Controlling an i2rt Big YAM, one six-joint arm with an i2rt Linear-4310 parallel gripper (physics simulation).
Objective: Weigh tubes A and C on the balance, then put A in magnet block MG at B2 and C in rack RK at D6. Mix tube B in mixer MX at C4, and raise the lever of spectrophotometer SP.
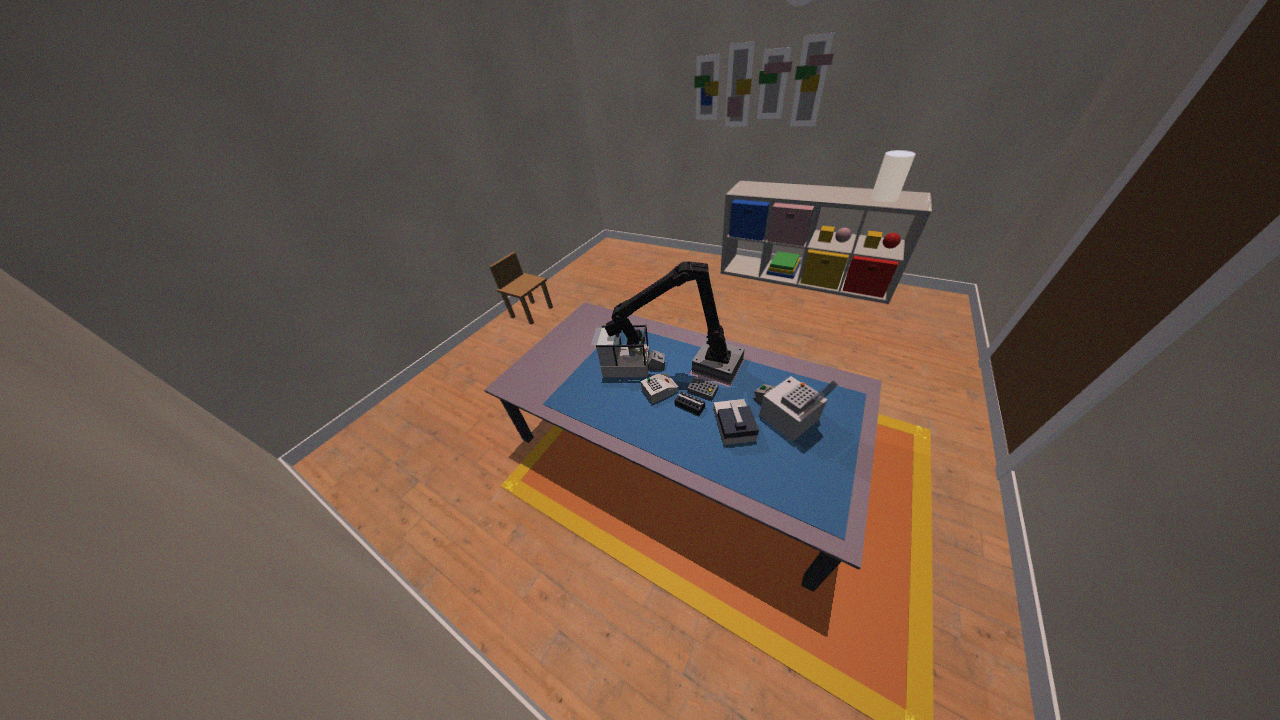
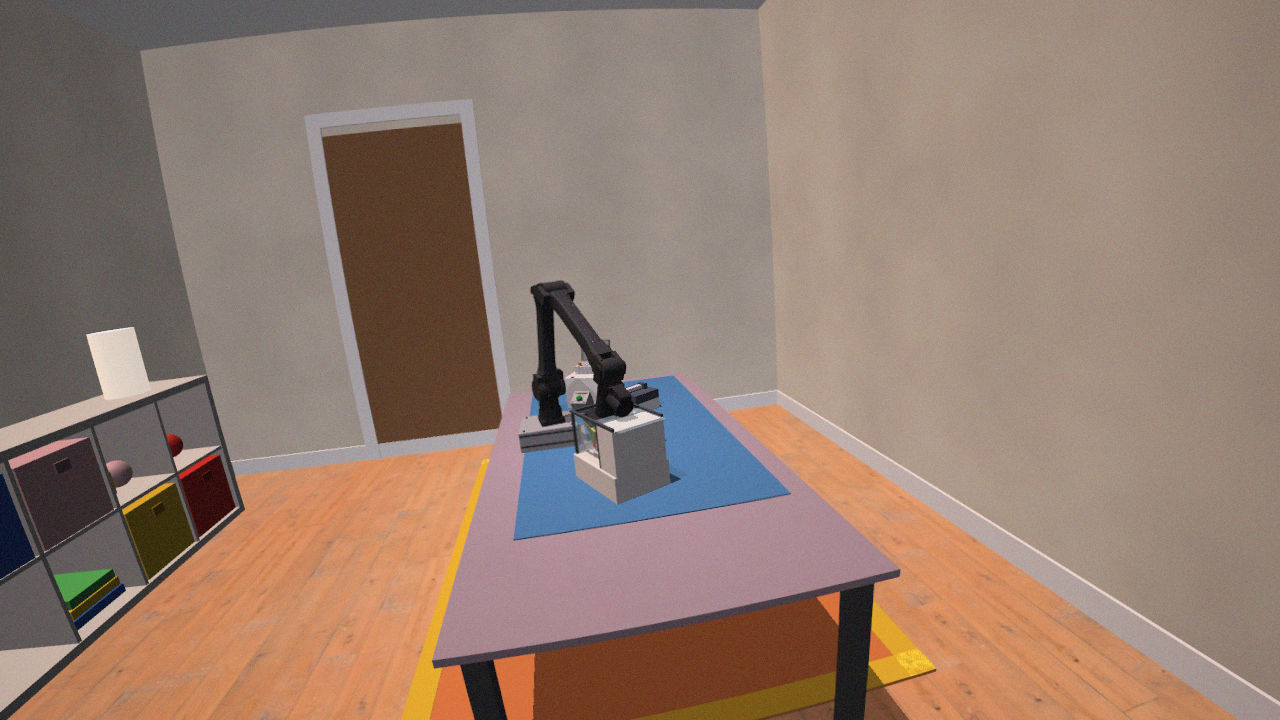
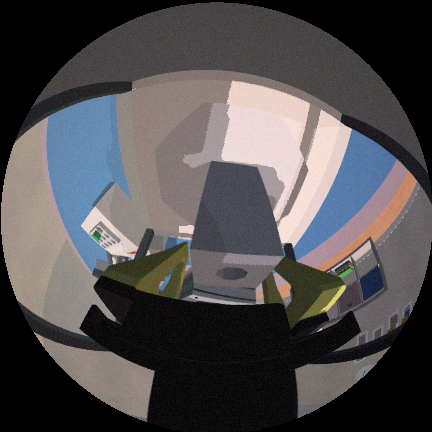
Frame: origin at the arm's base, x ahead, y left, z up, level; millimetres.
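Seen in the pictures: gripper, between the fingertips: (image 1: 641, 350); arm's base, origin of its link: (image 1: 717, 356) (image 2: 551, 420).
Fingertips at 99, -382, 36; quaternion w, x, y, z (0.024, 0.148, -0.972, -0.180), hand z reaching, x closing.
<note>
Offsets run from my fingertips to a thing's top centre, as dx, dy, dz. "spot": to the spot under its first point. Level surfaces: height alone.
The white balance (image 1: 623, 368) (image 2: 635, 456) (image 3: 260, 130) has a dark open frame. My gripper (image 1: 633, 338) (image 3: 224, 251) is open and empty, reaching into the balance from above. A grey holder {spot: +21, -63, +25} (image 3: 237, 212) with a round hole stands between and beyond the fingers; I see no tube in the hole. A grey rack {+93, +350, -74} (image 1: 702, 388) and a black block {+205, +314, -56} (image 1: 689, 404) with a row of holes lie mid-mat. A white device with a hole grid (image 1: 659, 387) (image 3: 102, 237), a dark-topped box {+252, +529, -3} (image 1: 735, 424) and a larger white device {spot: +220, +747, +32} (image 1: 792, 410) are beside them. I cannot tell which are mixer and spectrophotometer, nor make out the tubes.
The arm base (image 1: 717, 362) (image 2: 546, 437) stands at the table's long edge. A small grey device {spot: +11, +89, -39} (image 1: 657, 360) is close beside the balance, and another small device {spot: +87, +628, -32} (image 1: 763, 391) sits by the larger white one. Dark frame bars {spot: +70, +37, -9} (image 3: 146, 242) flank the fingers. The blue mat {dz -105} (image 1: 590, 398) (image 2: 716, 492) carries the equipment.
</note>
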